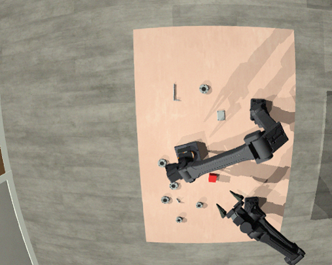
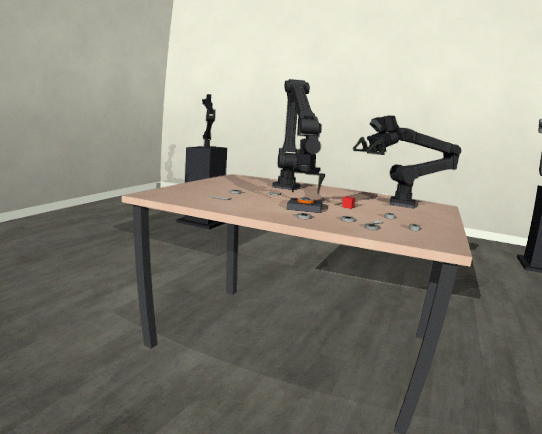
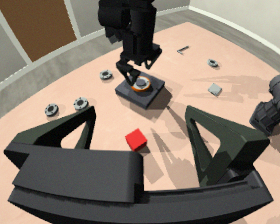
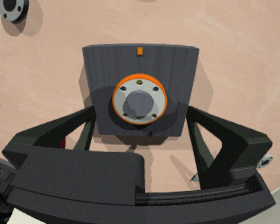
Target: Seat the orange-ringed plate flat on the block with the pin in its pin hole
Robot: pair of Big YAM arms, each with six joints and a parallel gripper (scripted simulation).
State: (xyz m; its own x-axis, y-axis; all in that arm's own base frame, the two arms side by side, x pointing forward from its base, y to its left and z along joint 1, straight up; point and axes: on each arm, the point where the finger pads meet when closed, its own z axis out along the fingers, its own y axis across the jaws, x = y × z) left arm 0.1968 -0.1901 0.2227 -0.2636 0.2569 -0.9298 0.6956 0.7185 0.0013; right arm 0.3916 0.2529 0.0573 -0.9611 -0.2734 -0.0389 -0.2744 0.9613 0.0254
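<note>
Now: right hand 20 mm short of the dark block, 10 mm to the right of it and 40 mm above it. The rest, counted from my right hand: grey square plate (190 mm behind, 210 mm to the right, 60 mm below); then red cube (140 mm behind, 140 mm to the left, 50 mm below).
</note>
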